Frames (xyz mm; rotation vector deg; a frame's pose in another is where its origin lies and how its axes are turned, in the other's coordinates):
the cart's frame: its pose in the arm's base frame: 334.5 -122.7 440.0 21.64 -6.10 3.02
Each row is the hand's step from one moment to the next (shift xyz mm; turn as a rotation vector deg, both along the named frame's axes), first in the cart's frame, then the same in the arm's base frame.
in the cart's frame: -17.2 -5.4 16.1 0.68 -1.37 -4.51
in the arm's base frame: -18.2 -11.5 11.0 1.20 0.42 -4.59
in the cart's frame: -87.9 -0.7 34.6 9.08 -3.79 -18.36
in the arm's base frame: -90.5 -16.2 21.7 11.01 3.57 -17.32
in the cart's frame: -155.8 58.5 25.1 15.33 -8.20 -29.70
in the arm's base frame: -161.2 40.1 26.9 18.60 3.88 -28.70
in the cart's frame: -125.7 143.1 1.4 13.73 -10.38 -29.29
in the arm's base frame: -135.1 128.4 39.3 17.12 1.65 -29.30
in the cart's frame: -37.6 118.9 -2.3 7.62 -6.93 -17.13
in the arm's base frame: -45.6 110.0 37.0 9.67 0.16 -17.49
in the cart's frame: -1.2 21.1 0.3 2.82 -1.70 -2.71
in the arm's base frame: -2.7 19.4 7.8 3.18 -0.48 -2.80
